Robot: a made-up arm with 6 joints. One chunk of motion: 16 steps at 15 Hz.
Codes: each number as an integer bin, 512 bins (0 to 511) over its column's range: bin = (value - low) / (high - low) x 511, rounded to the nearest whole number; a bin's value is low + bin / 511 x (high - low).
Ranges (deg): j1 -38..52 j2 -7..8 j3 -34..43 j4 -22..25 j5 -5..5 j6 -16..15
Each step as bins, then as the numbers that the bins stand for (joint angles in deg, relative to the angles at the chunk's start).
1 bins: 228 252 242 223 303 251
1 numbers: 2.16 0.40 2.47 -1.49 0.93 -0.77
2 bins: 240 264 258 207 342 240
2 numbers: 4.27 0.75 4.88 -2.96 1.69 -1.44
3 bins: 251 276 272 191 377 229
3 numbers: 6.21 1.10 6.99 -4.43 2.38 -2.11
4 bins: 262 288 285 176 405 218
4 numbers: 8.14 1.45 8.95 -5.81 2.93 -2.77
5 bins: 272 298 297 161 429 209
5 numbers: 9.91 1.75 10.75 -7.19 3.40 -3.32
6 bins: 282 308 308 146 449 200
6 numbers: 11.67 2.04 12.41 -8.57 3.79 -3.87
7 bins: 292 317 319 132 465 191
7 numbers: 13.43 2.31 14.07 -9.86 4.10 -4.41
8 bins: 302 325 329 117 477 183
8 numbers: 15.19 2.54 15.58 -11.24 4.33 -4.90
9 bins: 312 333 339 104 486 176
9 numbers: 16.95 2.77 17.08 -12.43 4.51 -5.32
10 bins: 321 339 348 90 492 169
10 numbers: 18.54 2.95 18.44 -13.72 4.63 -5.75
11 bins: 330 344 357 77 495 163
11 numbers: 20.12 3.10 19.79 -14.92 4.69 -6.11
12 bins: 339 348 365 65 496 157
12 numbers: 21.71 3.22 21.00 -16.02 4.71 -6.48
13 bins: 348 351 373 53 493 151
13 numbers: 23.29 3.30 22.21 -17.13 4.65 -6.84
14 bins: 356 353 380 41 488 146
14 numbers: 24.70 3.36 23.26 -18.23 4.55 -7.14
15 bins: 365 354 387 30 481 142
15 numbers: 26.29 3.39 24.32 -19.24 4.41 -7.39
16 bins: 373 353 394 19 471 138
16 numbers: 27.69 3.36 25.37 -20.25 4.22 -7.63
